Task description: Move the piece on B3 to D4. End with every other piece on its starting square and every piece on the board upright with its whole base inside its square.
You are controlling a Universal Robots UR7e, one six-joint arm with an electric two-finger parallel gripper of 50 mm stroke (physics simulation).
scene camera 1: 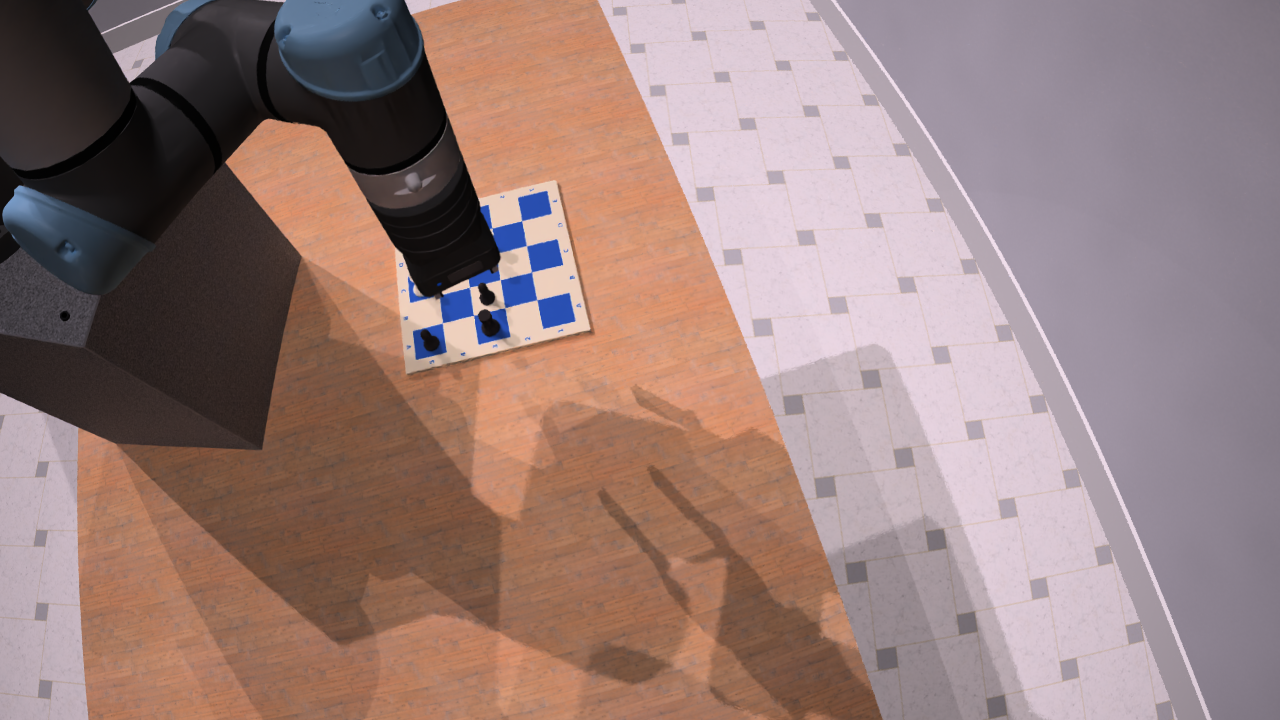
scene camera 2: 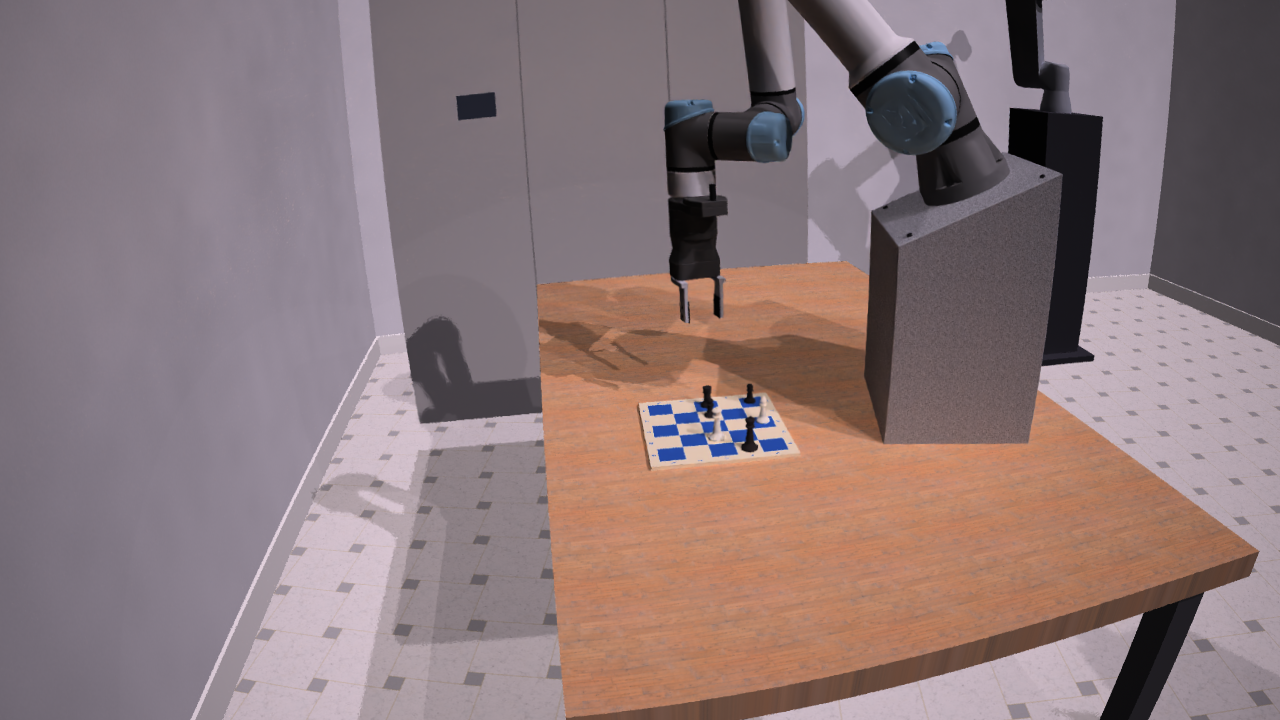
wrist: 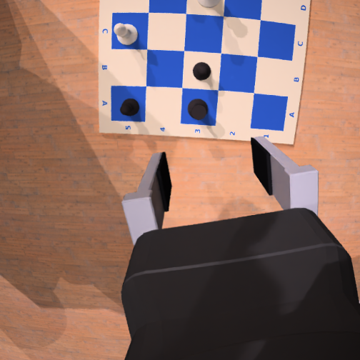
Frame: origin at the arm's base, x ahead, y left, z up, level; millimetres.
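Seen in the pictures: gripper, fingertip midpoint: (scene camera 1: 463, 276) (scene camera 2: 702, 318); arm's base, link origin: (scene camera 2: 966, 185).
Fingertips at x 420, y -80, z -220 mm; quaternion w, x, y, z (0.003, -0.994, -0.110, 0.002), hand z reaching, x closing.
Observation:
Pixels of each thing's top centre, then the offset from my fingertips to it.
- B3, top centre: (scene camera 1: 481, 285) (scene camera 2: 710, 397) 55 mm left, 2 mm back, 114 mm down
- A3, top centre: (scene camera 1: 484, 315) (scene camera 2: 707, 387) 16 mm left, 4 mm back, 112 mm down
- A5, top centre: (scene camera 1: 423, 332) (scene camera 2: 750, 383) 15 mm left, 76 mm back, 114 mm down
- E4, top centre: (scene camera 2: 750, 416) 174 mm left, 40 mm back, 92 mm down
- C5, top centre: (scene camera 2: 763, 395) 90 mm left, 80 mm back, 102 mm down
- D3, top centre: (scene camera 2: 716, 406) 133 mm left, 2 mm ahead, 92 mm down
The black piece on B3 (scene camera 1: 486, 293) (scene camera 2: 709, 411) (wrist: 201, 71) stands upright on its light square. D4 (scene camera 2: 737, 434) (wrist: 168, 5) is a blue square; it bears no piece, its far part is cut off in the wrist view, and the arm hides it in scene camera 1. My gripper (scene camera 1: 465, 282) (scene camera 2: 703, 319) (wrist: 210, 161) is open and empty, high above the board (scene camera 1: 523, 320) (scene camera 2: 671, 454) (wrist: 234, 107). In the wrist view, B3 lies beyond the fingertips, between their lines and nearer the left one.
Black pieces stand on A3 (scene camera 1: 488, 323) (scene camera 2: 707, 394) (wrist: 198, 109), A5 (scene camera 1: 429, 340) (scene camera 2: 750, 394) (wrist: 129, 107) and E4 (scene camera 2: 750, 436). White pieces stand on C5 (scene camera 2: 763, 411) (wrist: 125, 33) and D3 (scene camera 2: 716, 425) (wrist: 209, 2). The arm's pedestal (scene camera 1: 187, 331) (scene camera 2: 957, 331) stands beside the board.

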